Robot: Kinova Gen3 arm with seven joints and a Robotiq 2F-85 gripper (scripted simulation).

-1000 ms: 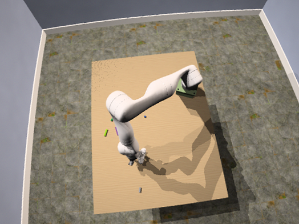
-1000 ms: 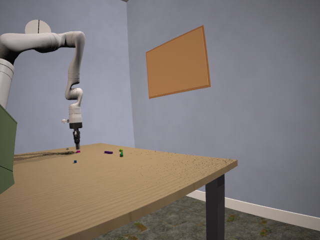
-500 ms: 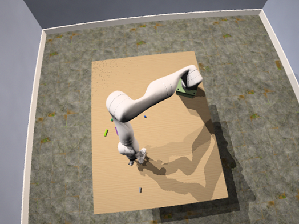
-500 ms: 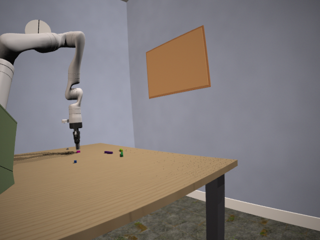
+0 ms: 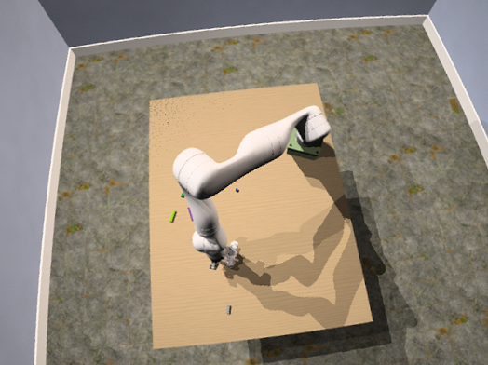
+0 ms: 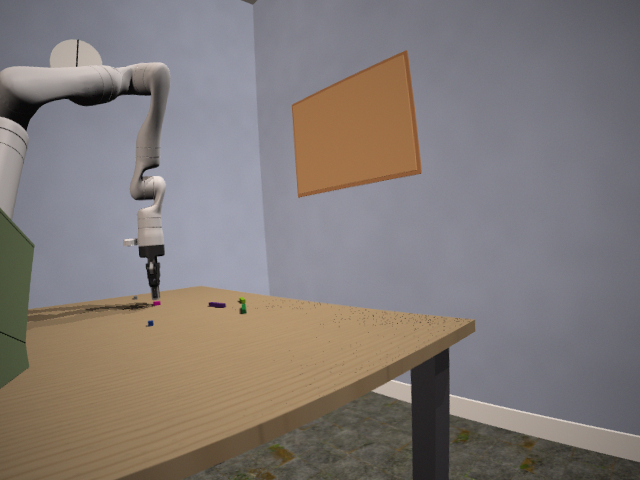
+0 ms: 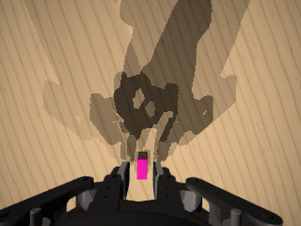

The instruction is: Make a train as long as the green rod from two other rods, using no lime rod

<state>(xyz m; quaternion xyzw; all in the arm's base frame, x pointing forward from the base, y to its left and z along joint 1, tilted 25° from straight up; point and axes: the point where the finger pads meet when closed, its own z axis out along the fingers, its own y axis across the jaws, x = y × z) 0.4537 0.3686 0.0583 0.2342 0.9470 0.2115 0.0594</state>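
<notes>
Right now my hand is 3 cm above the magenta rod. From my hand the other things lie so: lime rod 17 cm ahead, 21 cm to the right, 3 cm below; purple rod 9 cm ahead, 20 cm to the right, 3 cm below; grey rod 21 cm to the left, 3 cm below.
</notes>
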